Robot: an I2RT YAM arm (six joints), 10 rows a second.
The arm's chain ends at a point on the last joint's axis. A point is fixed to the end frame.
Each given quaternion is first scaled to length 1.
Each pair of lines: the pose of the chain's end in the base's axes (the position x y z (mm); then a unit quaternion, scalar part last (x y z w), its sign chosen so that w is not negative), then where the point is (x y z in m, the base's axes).
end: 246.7, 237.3, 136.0, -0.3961, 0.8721, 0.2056, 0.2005
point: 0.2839 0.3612 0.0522
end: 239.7, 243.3, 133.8, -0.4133, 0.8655, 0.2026, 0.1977
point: 0.2732 0.3674 0.0489
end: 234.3, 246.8, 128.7, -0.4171, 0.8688, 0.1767, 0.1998
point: 0.2709 0.3667 0.0390
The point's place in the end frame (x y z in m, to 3 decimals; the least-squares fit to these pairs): -0.055 0.029 0.141
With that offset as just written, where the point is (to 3 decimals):
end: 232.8, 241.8, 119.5, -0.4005, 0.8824, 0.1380, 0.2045
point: 0.279 0.354 0.024
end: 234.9, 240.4, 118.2, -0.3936, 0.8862, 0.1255, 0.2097
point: 0.285 0.350 0.022
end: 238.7, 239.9, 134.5, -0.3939, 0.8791, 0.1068, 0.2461
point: 0.298 0.348 0.042
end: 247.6, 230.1, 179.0, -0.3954, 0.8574, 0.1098, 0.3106
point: 0.316 0.344 0.101
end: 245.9, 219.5, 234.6, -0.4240, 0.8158, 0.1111, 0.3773
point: 0.316 0.341 0.172
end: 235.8, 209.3, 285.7, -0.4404, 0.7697, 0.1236, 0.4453
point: 0.306 0.340 0.243
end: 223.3, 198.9, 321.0, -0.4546, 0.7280, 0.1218, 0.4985
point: 0.292 0.334 0.292
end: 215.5, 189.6, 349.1, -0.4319, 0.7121, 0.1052, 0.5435
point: 0.293 0.322 0.333
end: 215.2, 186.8, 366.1, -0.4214, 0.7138, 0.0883, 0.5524
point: 0.298 0.316 0.351
